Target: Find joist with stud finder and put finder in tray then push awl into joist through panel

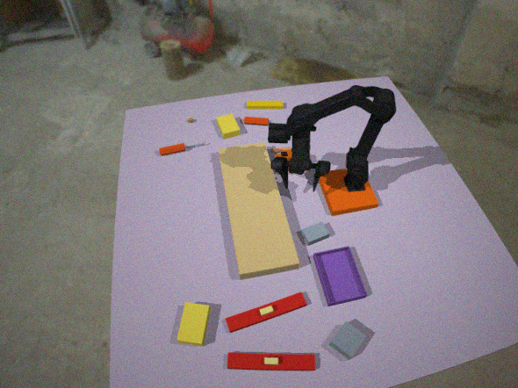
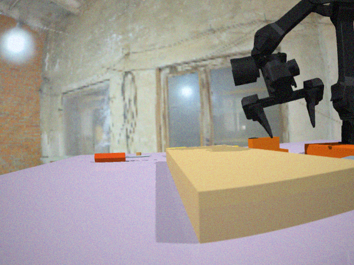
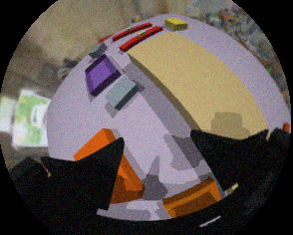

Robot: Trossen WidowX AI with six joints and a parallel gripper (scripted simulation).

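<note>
My gripper tip is now 180 mm to the left of the orange stud finder, 30 mm above it and 10 mm short of it. From my gripper tip the other things lie so: awl 250 mm to the right, 60 mm below, 20 mm behind; purple tray 290 mm to the left, 70 mm behind, 60 mm below; dark square indicator 180 mm to the right, 20 mm ahead, 10 mm below.
</note>
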